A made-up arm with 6 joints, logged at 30 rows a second.
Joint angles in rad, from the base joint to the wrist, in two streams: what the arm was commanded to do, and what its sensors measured. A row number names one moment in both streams.
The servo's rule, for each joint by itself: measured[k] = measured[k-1] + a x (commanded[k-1-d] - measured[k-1]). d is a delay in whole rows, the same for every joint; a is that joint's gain. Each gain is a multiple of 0.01, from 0.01 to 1. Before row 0 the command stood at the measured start. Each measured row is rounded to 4 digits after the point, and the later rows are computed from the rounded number. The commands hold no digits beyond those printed.
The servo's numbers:
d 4
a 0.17 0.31 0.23 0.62 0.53 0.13
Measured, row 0:
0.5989 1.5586 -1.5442 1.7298 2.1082 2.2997
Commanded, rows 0 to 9:
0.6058 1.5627 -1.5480 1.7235 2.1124 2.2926
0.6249 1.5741 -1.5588 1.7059 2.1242 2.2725
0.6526 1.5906 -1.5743 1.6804 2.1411 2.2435
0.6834 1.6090 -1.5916 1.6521 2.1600 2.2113
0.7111 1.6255 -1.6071 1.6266 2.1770 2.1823
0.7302 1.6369 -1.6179 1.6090 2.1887 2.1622
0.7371 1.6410 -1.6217 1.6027 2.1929 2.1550
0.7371 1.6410 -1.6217 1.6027 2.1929 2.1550
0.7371 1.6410 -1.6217 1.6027 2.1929 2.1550
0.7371 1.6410 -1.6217 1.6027 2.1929 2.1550
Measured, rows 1 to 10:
0.5989 1.5586 -1.5442 1.7298 2.1082 2.2997
0.5989 1.5586 -1.5442 1.7298 2.1082 2.2997
0.5989 1.5586 -1.5442 1.7298 2.1082 2.2997
0.5989 1.5586 -1.5442 1.7298 2.1082 2.2997
0.6001 1.5599 -1.5451 1.7259 2.1104 2.2988
0.6043 1.5643 -1.5483 1.7135 2.1177 2.2954
0.6125 1.5725 -1.5543 1.6930 2.1301 2.2887
0.6246 1.5838 -1.5629 1.6676 2.1459 2.2786
0.6393 1.5967 -1.5731 1.6422 2.1624 2.2661
0.6548 1.6092 -1.5834 1.6216 2.1763 2.2526

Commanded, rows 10 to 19:
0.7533 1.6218 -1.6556 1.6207 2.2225 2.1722
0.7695 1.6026 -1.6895 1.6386 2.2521 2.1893
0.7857 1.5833 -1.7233 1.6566 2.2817 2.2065
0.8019 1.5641 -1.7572 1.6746 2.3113 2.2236
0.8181 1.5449 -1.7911 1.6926 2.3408 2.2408
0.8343 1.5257 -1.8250 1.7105 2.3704 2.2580
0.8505 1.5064 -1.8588 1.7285 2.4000 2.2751
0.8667 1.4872 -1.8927 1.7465 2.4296 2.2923
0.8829 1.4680 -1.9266 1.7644 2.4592 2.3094
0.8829 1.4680 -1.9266 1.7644 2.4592 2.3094
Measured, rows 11 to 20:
0.6688 1.6191 -1.5922 1.6099 2.1851 2.2399
0.6804 1.6259 -1.5990 1.6054 2.1892 2.2289
0.6900 1.6306 -1.6042 1.6037 2.1912 2.2193
0.6980 1.6338 -1.6082 1.6031 2.1921 2.2109
0.7074 1.6301 -1.6191 1.6140 2.2082 2.2059
0.7180 1.6216 -1.6353 1.6293 2.2315 2.2037
0.7295 1.6097 -1.6555 1.6462 2.2581 2.2041
0.7418 1.5956 -1.6789 1.6638 2.2863 2.2066
0.7548 1.5799 -1.7047 1.6817 2.3152 2.2110
0.7683 1.5631 -1.7324 1.6996 2.3445 2.2171

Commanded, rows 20 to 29:
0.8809 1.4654 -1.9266 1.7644 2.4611 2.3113
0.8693 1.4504 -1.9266 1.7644 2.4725 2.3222
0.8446 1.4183 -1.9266 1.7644 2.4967 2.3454
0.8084 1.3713 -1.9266 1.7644 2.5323 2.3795
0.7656 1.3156 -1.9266 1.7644 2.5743 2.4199
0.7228 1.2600 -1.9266 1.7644 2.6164 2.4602
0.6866 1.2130 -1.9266 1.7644 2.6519 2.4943
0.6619 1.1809 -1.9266 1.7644 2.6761 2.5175
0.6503 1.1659 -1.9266 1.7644 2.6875 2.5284
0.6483 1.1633 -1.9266 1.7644 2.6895 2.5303
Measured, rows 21 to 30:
0.7823 1.5455 -1.7615 1.7175 2.3739 2.2246
0.7966 1.5274 -1.7917 1.7355 2.4034 2.2334
0.8113 1.5090 -1.8227 1.7534 2.4330 2.2433
0.8235 1.4963 -1.8466 1.7602 2.4469 2.2519
0.8333 1.4867 -1.8650 1.7628 2.4544 2.2596
0.8394 1.4754 -1.8792 1.7638 2.4640 2.2677
0.8403 1.4577 -1.8901 1.7642 2.4813 2.2778
0.8349 1.4309 -1.8985 1.7643 2.5083 2.2910
0.8231 1.3952 -1.9050 1.7644 2.5433 2.3078
0.8060 1.3533 -1.9100 1.7644 2.5820 2.3276

